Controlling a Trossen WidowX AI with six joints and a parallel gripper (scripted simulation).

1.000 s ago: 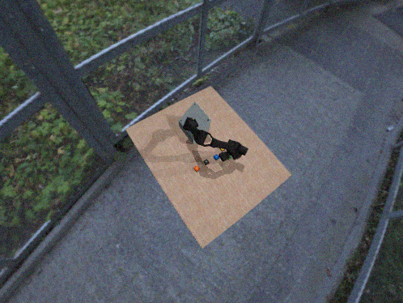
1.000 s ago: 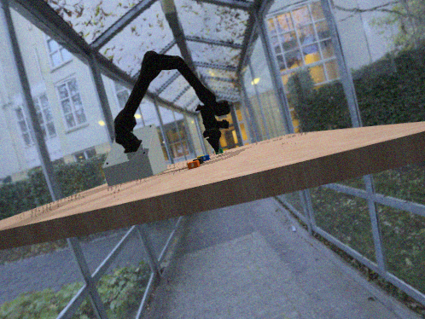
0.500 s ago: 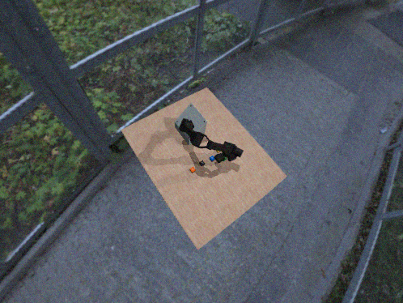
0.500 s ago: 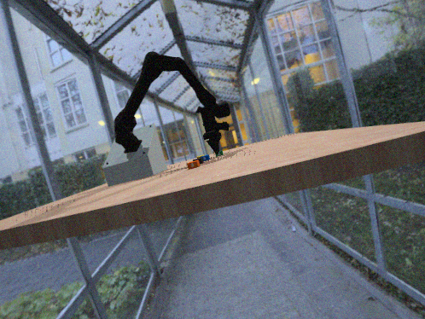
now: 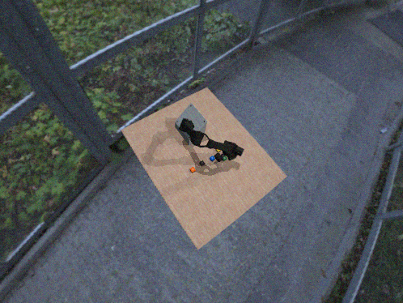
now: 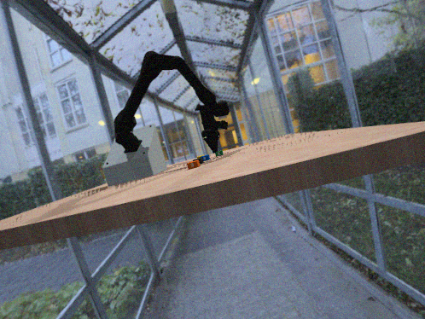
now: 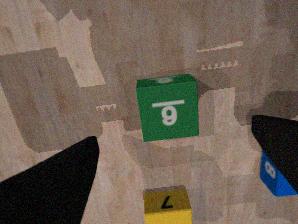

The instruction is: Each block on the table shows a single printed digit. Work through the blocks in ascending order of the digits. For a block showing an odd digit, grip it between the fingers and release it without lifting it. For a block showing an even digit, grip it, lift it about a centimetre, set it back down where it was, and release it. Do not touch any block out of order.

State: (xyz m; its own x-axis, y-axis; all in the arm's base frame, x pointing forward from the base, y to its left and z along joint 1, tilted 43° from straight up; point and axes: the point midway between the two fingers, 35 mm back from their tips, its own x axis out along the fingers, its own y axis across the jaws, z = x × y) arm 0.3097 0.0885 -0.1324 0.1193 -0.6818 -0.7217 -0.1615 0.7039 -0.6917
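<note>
My gripper tip is 1 cm short of the green block and 1 cm above it. Round my gripper tip: blue block: 3 cm behind, 8 cm to the right, 1 cm below; then yellow block: 7 cm behind, 1 cm below; then black block: 3 cm behind, 18 cm to the right, 1 cm below.
</note>
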